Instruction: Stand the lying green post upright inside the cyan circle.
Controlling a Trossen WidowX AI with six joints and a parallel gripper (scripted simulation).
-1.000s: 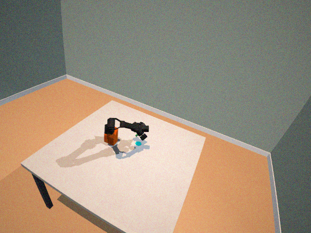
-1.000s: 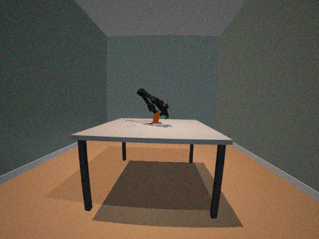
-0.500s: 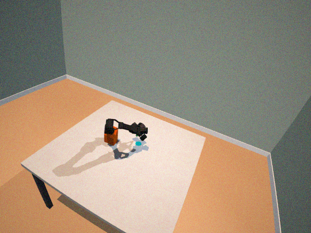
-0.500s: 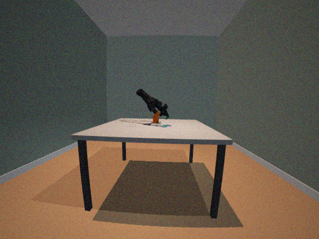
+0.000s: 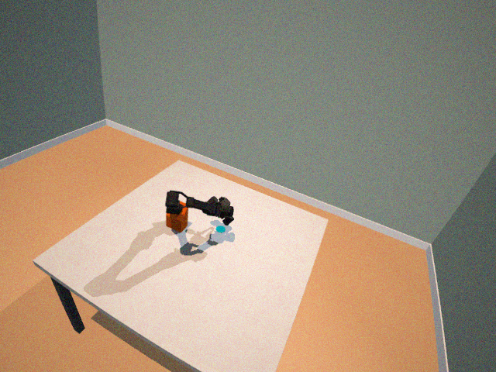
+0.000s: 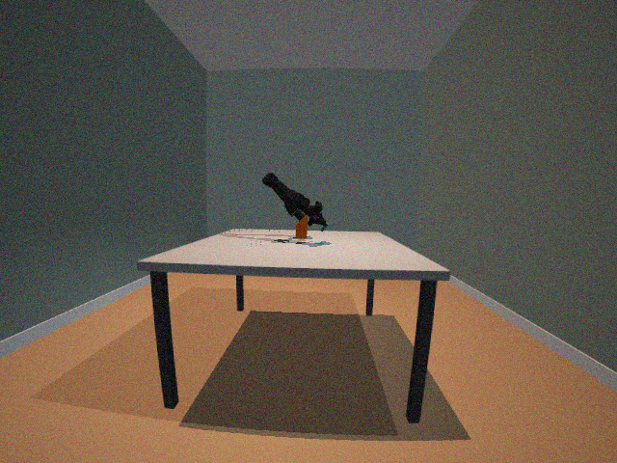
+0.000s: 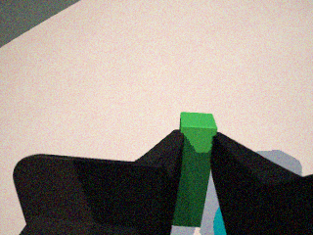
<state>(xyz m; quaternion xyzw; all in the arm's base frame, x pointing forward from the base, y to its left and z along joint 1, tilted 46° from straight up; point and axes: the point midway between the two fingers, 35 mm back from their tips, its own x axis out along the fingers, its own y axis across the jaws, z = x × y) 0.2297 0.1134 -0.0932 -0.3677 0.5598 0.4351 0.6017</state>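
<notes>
Right now the cyan circle is 120 mm below my gripper tip, 40 mm to the right of it and 10 mm ahead of it. From my gripper tip the other things lie so: green post: 20 mm below, 10 mm to the right, 10 mm behind.
</notes>
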